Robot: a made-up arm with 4 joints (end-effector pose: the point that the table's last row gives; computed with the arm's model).
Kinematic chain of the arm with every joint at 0, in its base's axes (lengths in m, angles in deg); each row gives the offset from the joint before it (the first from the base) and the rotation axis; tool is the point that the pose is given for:
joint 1: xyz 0 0 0.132 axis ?
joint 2: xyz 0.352 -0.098 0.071 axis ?
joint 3: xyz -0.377 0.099 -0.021 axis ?
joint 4: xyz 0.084 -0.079 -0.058 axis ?
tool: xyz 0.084 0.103 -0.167
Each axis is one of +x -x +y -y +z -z.
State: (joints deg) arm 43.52 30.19 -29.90 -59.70
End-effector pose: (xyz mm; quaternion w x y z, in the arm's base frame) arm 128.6 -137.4 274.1 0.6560 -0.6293 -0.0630 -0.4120
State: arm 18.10 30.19 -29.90 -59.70
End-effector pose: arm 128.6 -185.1 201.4 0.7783 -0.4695 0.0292 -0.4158
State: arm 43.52 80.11 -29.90 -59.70
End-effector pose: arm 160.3 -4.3 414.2 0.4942 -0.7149 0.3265 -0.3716
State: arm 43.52 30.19 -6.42 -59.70
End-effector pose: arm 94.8 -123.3 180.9 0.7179 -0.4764 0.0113 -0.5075
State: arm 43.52 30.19 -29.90 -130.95
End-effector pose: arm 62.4 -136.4 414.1 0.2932 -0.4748 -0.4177 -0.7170
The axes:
joint 1: -x
joint 2: +y
joint 3: +x
joint 4: +z

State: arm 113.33 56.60 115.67 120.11
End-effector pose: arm 138.7 312.0 -251.9 0.8132 -0.1614 -0.1137 0.5474
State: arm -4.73 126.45 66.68 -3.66
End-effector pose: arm 397.4 190.3 438.0 0.3510 0.2383 0.7735 -0.4709
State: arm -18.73 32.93 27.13 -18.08
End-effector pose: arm 77.9 98.2 145.3 0.8690 0.3246 0.3379 -0.1593
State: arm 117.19 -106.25 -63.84 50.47
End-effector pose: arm 600.9 -86.4 376.8 0.1580 0.8475 0.3908 -0.3225
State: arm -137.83 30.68 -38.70 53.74
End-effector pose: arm -44.8 46.8 33.3 0.4384 0.6584 -0.3246 0.5186
